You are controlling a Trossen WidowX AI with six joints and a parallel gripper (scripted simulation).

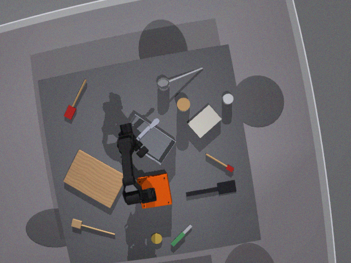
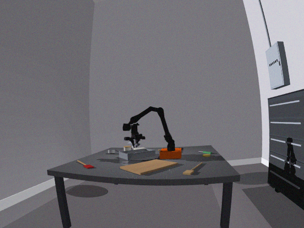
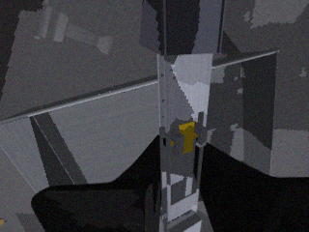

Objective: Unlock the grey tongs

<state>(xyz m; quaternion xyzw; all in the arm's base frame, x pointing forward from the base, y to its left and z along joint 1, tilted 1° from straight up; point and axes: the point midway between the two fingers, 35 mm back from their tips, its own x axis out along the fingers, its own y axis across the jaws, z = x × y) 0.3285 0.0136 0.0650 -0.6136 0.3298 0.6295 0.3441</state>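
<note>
Right now my gripper tip is 1 cm past the yellow lock piece, 2 cm to the right of it and 4 cm below it. Also, from my gripper tip: roasting tin (6 cm to the right, 7 cm below); then white block (4 cm ahead, 43 cm to the right, 9 cm below); then wooden board (18 cm behind, 34 cm to the left, 9 cm below).
</note>
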